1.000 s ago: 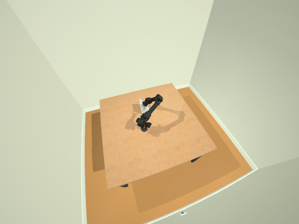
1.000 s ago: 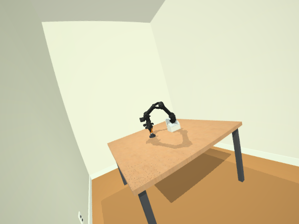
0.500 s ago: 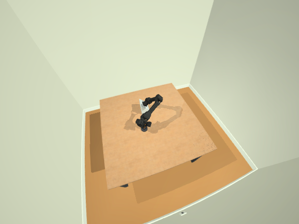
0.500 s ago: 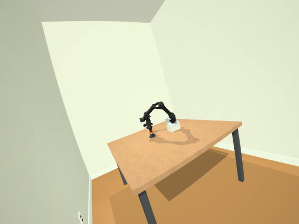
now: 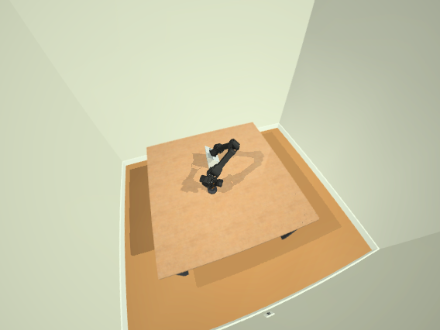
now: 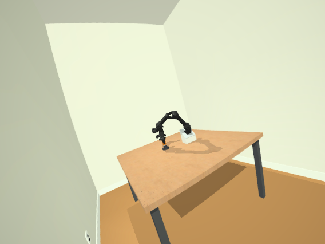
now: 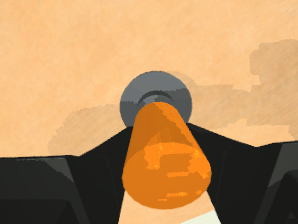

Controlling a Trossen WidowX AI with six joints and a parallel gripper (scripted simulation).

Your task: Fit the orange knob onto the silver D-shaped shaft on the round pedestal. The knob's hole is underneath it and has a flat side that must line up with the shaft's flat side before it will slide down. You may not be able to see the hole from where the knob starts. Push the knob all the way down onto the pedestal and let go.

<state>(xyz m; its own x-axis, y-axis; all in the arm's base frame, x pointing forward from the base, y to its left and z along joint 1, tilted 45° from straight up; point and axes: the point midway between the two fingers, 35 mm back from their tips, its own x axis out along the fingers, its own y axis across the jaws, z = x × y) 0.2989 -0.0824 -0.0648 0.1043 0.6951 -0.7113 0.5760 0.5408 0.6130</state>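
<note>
The orange knob lies 3 cm above my gripper tip. The rest, counted from my gripper tip: pedestal 4 cm below.
</note>
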